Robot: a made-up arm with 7 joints.
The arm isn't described. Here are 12 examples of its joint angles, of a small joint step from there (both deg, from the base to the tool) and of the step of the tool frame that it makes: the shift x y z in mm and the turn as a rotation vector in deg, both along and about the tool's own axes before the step.
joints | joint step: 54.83 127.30 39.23 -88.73 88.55 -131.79 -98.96 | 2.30 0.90 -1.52 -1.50 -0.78 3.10 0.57
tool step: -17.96 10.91 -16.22 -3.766 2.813 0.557
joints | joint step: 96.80 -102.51 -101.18 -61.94 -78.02 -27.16 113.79 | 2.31 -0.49 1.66 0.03 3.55 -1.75 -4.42
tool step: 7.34 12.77 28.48 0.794 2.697 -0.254
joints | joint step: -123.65 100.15 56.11 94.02 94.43 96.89 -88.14 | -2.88 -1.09 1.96 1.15 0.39 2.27 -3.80
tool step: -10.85 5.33 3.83 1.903 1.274 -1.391
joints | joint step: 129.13 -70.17 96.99 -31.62 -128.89 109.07 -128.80 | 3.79 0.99 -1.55 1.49 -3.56 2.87 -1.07
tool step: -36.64 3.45 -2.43 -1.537 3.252 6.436
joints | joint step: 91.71 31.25 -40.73 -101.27 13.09 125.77 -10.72 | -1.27 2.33 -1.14 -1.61 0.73 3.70 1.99
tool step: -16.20 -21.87 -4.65 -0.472 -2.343 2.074
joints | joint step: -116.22 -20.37 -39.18 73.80 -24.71 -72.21 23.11 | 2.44 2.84 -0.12 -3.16 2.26 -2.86 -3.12
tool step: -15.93 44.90 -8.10 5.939 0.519 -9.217
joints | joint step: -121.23 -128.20 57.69 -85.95 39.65 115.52 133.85 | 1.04 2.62 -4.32 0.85 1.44 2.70 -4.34
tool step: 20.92 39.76 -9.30 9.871 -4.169 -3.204
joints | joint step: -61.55 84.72 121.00 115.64 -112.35 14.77 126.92 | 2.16 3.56 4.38 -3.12 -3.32 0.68 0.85
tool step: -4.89 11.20 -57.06 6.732 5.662 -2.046
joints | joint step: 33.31 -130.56 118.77 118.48 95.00 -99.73 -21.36 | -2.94 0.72 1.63 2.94 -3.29 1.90 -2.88
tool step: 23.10 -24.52 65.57 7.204 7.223 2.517
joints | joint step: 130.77 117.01 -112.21 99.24 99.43 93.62 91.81 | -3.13 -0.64 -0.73 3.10 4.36 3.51 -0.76
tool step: 38.19 -6.12 -10.10 0.404 0.084 5.027
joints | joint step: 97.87 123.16 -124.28 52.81 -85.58 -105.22 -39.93 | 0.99 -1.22 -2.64 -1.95 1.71 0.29 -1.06
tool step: 1.82 -5.87 19.43 3.144 1.218 -0.122
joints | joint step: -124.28 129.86 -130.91 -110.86 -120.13 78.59 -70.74 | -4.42 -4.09 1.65 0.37 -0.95 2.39 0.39
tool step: -6.17 23.89 2.13 -4.859 3.399 0.983
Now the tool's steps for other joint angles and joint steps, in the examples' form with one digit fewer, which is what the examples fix.
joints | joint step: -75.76 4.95 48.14 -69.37 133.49 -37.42 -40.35 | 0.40 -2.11 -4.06 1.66 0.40 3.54 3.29
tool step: -14.2 -28.4 19.3 1.29 0.24 4.38
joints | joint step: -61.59 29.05 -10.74 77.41 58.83 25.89 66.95 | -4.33 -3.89 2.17 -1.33 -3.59 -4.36 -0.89
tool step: -8.4 14.4 -9.8 0.15 1.69 -3.87
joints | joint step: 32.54 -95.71 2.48 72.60 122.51 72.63 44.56 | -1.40 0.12 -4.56 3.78 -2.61 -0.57 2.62
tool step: -23.9 5.4 5.7 -3.02 0.91 -6.31
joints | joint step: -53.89 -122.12 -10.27 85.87 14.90 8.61 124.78 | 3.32 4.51 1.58 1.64 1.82 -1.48 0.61
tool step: 22.1 5.6 29.0 -4.78 3.60 2.38
